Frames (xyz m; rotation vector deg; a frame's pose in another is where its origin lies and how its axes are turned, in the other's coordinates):
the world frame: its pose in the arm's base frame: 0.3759 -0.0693 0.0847 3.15 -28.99 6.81
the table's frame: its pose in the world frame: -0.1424 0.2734 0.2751 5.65 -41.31 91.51
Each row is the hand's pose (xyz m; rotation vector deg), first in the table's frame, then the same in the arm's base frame.
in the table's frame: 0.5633 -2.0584 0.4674 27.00 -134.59 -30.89
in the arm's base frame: 0.7904 0.4317 2.3126 -135.63 84.53 -52.96
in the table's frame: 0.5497 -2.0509 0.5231 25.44 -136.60 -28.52
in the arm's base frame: 0.7581 0.3874 2.3309 -132.89 84.54 -51.80
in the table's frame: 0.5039 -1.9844 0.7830 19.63 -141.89 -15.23
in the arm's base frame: 0.5791 0.1935 2.3975 -119.81 84.33 -51.64
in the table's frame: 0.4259 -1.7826 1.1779 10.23 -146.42 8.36
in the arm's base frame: 0.2491 -0.1122 2.4167 -98.31 82.65 -52.71
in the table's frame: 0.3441 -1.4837 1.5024 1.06 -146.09 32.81
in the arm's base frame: -0.0954 -0.3836 2.3219 -77.12 79.49 -54.20
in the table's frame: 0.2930 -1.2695 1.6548 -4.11 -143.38 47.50
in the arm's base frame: -0.2965 -0.5245 2.2151 -64.57 77.00 -55.38
